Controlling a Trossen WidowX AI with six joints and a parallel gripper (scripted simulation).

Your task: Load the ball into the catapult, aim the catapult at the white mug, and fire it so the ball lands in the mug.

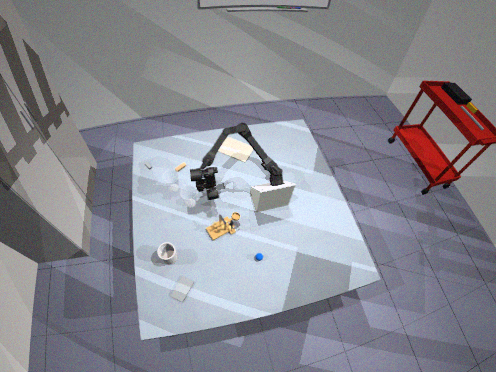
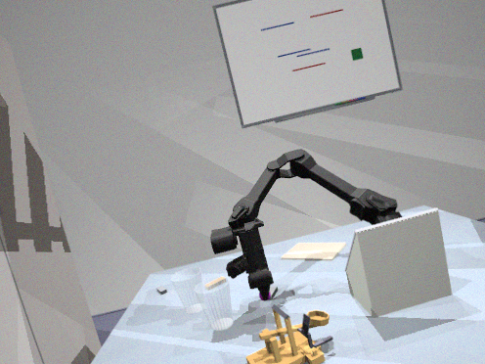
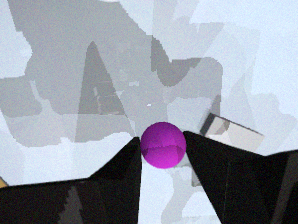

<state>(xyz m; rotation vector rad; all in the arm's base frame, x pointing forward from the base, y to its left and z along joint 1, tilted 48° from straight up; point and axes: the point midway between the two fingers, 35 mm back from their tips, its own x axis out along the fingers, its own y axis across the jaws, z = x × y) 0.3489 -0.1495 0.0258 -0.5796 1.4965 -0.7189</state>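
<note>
The wooden catapult lies 220 mm to the left of my gripper tip, 30 mm behind it and 20 mm above it. From my gripper tip the other things lie so: small tan block (260 mm to the right, 140 mm ahead, 30 mm below); then flat tan board (320 mm to the right, 250 mm behind, 30 mm below); then white mug (320 mm to the left, 310 mm ahead, 10 mm below).
</note>
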